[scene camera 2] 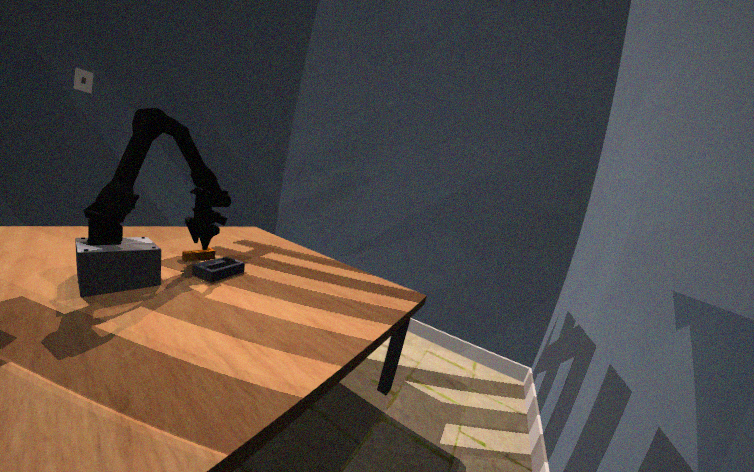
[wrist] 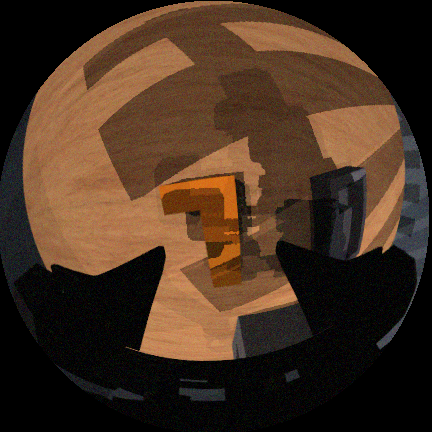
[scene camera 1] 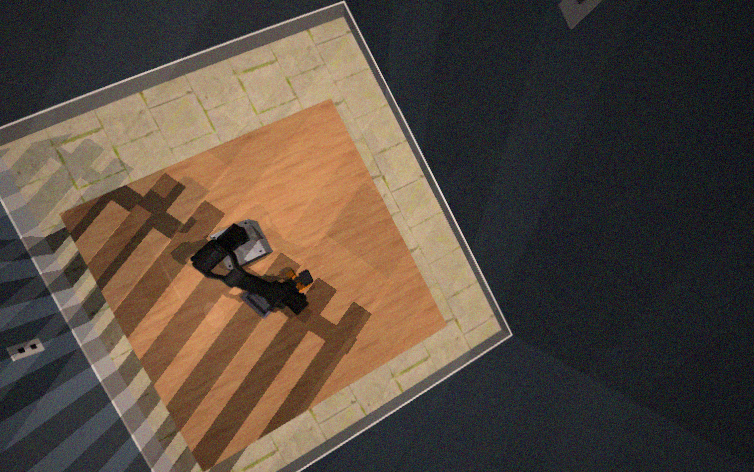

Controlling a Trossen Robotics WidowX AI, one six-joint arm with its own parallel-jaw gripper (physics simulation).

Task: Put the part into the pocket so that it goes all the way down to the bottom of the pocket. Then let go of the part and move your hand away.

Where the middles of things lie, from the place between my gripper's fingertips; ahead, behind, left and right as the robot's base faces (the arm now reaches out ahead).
Labels:
Right now my hand is 10 mm to the right of the orange L-shaped block [wrist: 215,197] and 30 mm above it. The rest, counted from my hand: dark grey pocket block [scene camera 2: 212,270]: 10 mm ahead, 170 mm to the right, 30 mm below.

